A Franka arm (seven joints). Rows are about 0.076 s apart.
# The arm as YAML. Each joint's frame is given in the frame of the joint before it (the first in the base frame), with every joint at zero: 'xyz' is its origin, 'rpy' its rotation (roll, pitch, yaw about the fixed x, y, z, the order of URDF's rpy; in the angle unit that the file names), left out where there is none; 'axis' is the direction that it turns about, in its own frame. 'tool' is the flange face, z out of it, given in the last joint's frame.
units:
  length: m
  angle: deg
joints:
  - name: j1
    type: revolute
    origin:
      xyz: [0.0, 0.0, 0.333]
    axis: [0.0, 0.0, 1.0]
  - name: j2
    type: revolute
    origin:
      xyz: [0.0, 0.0, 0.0]
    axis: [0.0, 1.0, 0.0]
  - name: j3
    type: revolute
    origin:
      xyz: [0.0, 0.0, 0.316]
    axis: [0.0, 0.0, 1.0]
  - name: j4
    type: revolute
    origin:
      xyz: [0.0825, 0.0, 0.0]
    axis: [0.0, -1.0, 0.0]
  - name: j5
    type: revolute
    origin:
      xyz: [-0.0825, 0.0, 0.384]
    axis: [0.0, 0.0, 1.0]
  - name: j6
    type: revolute
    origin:
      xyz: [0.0, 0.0, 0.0]
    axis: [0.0, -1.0, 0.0]
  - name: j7
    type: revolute
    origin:
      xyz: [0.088, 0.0, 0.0]
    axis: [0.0, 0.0, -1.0]
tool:
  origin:
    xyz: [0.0, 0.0, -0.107]
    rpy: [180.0, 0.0, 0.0]
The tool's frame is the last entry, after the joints.
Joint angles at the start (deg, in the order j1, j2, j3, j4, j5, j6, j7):
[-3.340 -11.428 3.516 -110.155 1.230 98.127 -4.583]
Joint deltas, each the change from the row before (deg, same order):
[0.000 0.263 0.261 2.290 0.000 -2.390 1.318]
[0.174 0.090 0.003 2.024 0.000 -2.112 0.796]
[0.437 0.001 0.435 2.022 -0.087 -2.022 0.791]
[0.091 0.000 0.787 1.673 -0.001 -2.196 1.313]
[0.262 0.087 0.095 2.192 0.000 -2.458 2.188]
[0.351 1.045 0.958 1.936 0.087 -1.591 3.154]
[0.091 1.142 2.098 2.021 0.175 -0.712 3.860]
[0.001 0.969 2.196 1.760 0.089 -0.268 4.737]
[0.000 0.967 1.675 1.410 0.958 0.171 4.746]
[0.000 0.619 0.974 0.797 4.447 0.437 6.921]
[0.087 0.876 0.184 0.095 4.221 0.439 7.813]
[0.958 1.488 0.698 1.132 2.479 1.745 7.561]
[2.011 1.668 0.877 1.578 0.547 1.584 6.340]
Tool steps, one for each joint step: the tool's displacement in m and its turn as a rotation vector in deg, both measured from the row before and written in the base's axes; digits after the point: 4 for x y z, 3 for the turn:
[-0.0003 0.0027 0.0132 -0.048 0.377 -1.012]
[-0.0013 0.0017 0.0129 -0.007 0.185 -0.575]
[-0.0022 0.0079 0.0136 -0.184 0.010 0.121]
[-0.0033 0.0083 0.0104 -0.200 0.535 -0.414]
[-0.0034 0.0033 0.0135 -0.098 0.357 -1.787]
[0.0024 0.0120 0.0044 -0.161 0.714 -1.817]
[0.0033 0.0208 0.0052 -0.196 -0.140 -1.645]
[0.0023 0.0208 0.0050 -0.207 -0.504 -2.513]
[0.0028 0.0176 0.0029 0.854 -0.412 -2.987]
[0.0008 0.0179 0.0020 4.269 0.583 -5.640]
[0.0035 0.0105 -0.0051 3.885 2.166 -7.259]
[0.0065 0.0197 -0.0004 2.617 0.662 -5.946]
[0.0037 0.0274 0.0006 1.002 0.204 -3.598]

